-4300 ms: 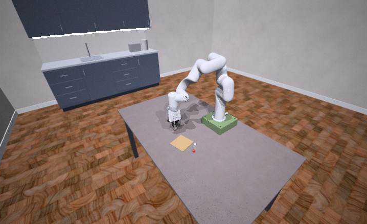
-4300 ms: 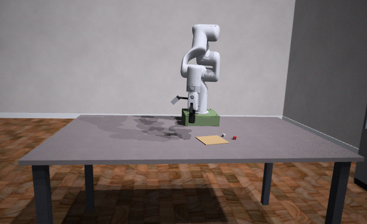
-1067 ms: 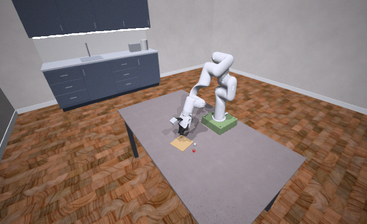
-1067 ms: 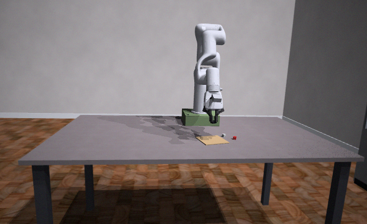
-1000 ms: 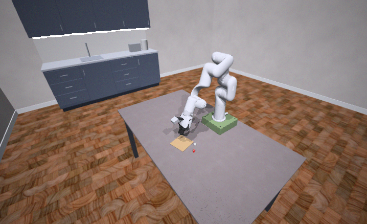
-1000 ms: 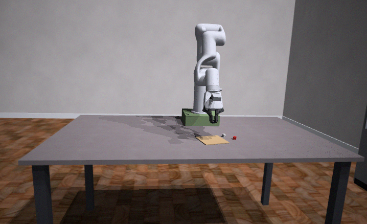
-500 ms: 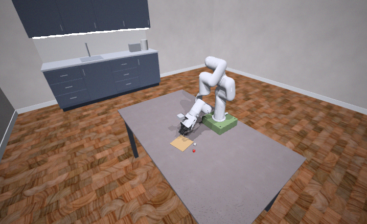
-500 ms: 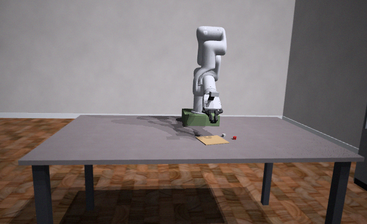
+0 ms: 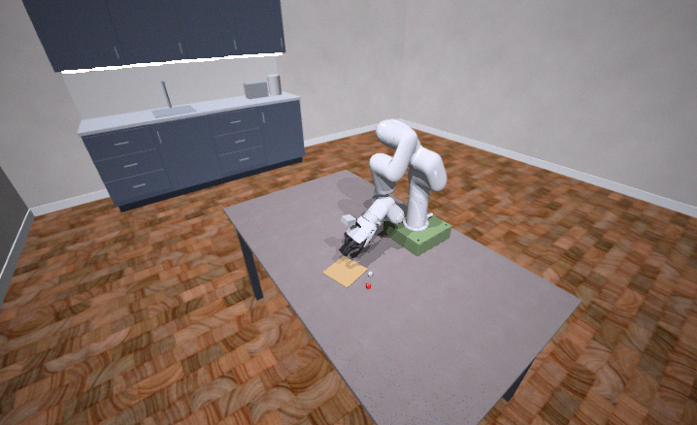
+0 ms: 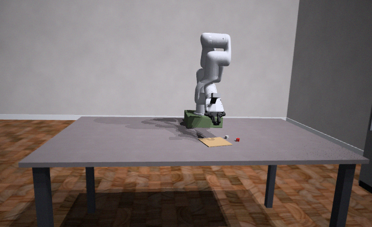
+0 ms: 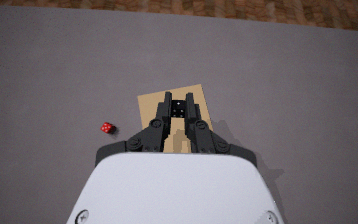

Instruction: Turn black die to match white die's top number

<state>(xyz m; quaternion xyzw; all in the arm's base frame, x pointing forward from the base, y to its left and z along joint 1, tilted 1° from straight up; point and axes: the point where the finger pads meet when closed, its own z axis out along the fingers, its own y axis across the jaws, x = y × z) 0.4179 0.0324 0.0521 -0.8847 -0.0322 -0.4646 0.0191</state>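
My hand is 120 mm above the tan mat. Also, from my hand: white die 70 mm behind, 80 mm to the left, 110 mm below; red die 20 mm behind, 130 mm to the left, 110 mm below; black die 10 mm ahead, 10 mm below.
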